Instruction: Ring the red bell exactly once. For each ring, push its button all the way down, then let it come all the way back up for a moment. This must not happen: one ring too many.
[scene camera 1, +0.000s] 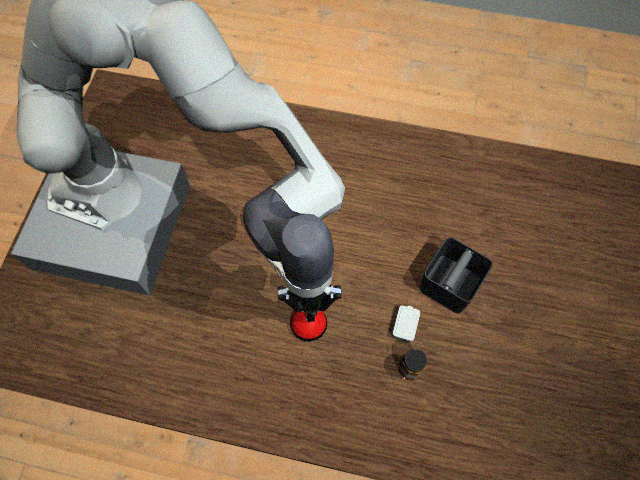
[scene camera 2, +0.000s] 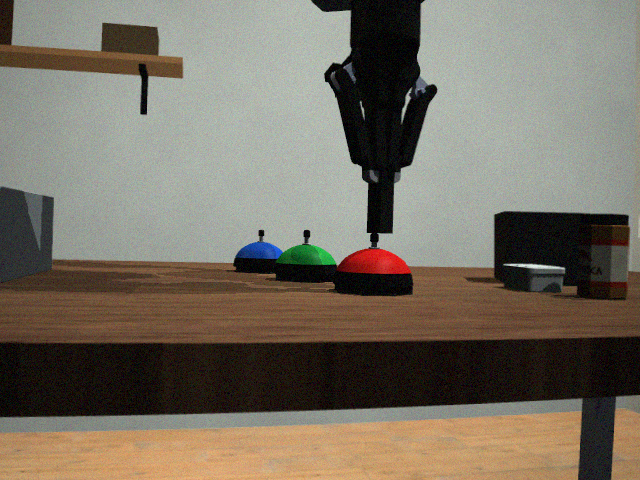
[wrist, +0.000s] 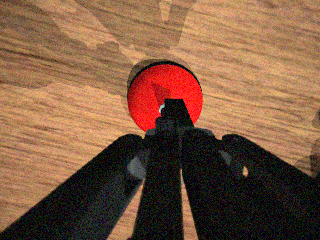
Labels:
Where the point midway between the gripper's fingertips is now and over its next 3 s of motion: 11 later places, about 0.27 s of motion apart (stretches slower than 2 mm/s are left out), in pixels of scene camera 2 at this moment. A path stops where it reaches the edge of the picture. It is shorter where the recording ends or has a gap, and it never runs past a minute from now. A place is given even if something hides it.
My gripper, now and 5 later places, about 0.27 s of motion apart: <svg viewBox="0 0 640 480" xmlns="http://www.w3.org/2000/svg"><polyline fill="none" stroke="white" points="379,233 380,230 383,210 388,179 386,165 383,164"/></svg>

